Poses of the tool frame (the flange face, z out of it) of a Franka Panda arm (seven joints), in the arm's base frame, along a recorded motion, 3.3 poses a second.
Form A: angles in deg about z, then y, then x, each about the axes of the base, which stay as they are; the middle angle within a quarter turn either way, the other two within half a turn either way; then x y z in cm.
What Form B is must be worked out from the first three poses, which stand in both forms.
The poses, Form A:
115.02, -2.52, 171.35, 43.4, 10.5, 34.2
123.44, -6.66, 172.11, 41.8, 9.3, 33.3
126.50, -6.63, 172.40, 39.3, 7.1, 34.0
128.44, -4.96, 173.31, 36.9, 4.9, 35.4
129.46, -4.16, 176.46, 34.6, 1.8, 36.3
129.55, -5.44, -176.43, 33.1, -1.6, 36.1
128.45, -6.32, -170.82, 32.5, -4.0, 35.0
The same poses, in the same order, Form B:
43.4, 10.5, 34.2, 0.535, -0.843, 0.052, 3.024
41.8, 9.3, 33.3, 0.470, -0.882, 0.033, 2.974
39.3, 7.1, 34.0, 0.446, -0.894, 0.033, 2.979
36.9, 4.9, 35.4, 0.432, -0.901, 0.034, 3.013
34.6, 1.8, 36.3, 0.426, -0.905, 0.012, 3.050
33.1, -1.6, 36.1, 0.427, -0.903, -0.048, 3.082
32.5, -4.0, 35.0, 0.437, -0.894, -0.096, 3.112

